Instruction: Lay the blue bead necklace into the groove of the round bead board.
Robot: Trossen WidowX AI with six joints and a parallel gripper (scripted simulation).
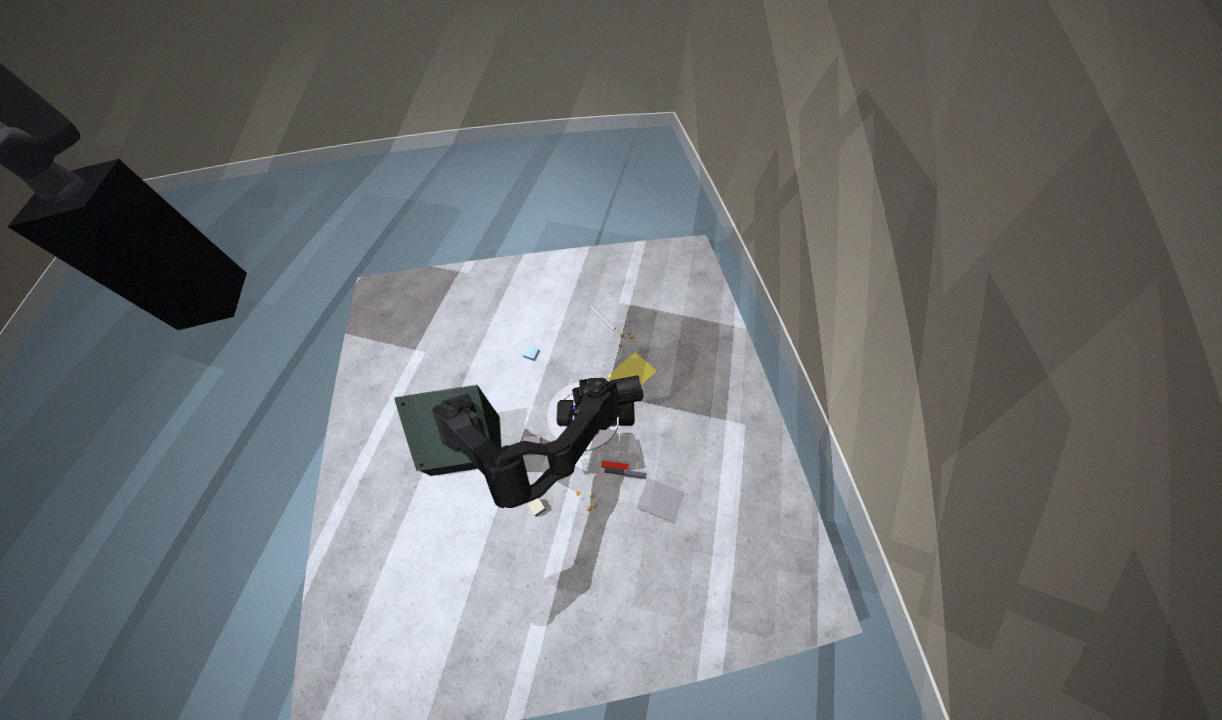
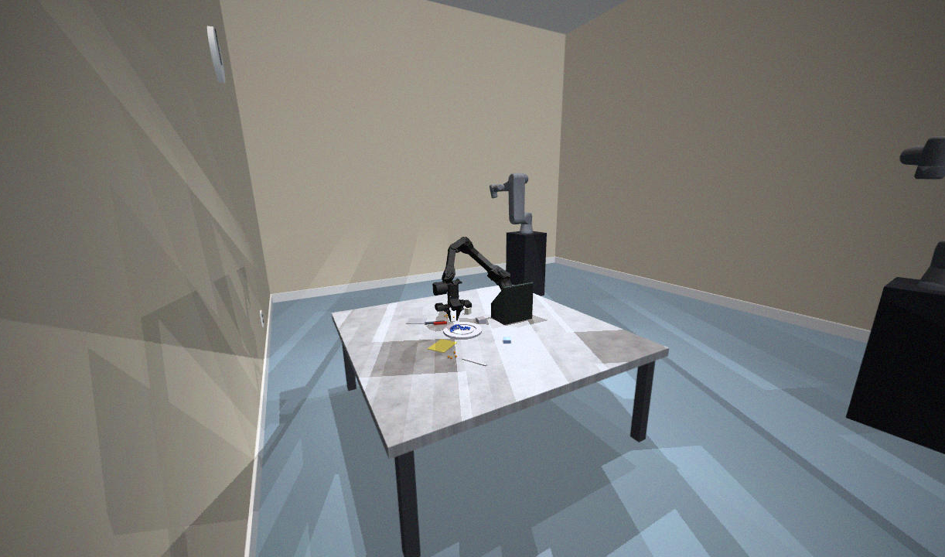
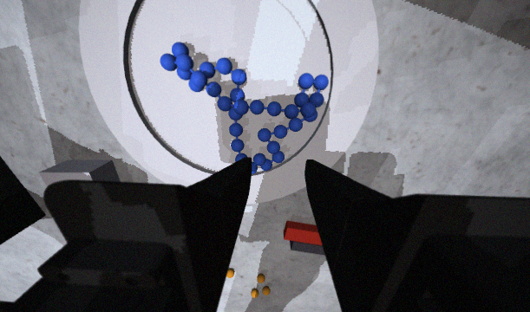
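The round white bead board lies 50 mm to the left of my gripper tip, 40 mm below it and 20 mm behind it. From my gripper tip the other things lie so: cream cube: 190 mm behind, 160 mm to the right, 30 mm below; then yellow sheet: 150 mm ahead, 140 mm to the left, 50 mm below; then grey tool: 120 mm to the right, 40 mm below, 30 mm ahead.
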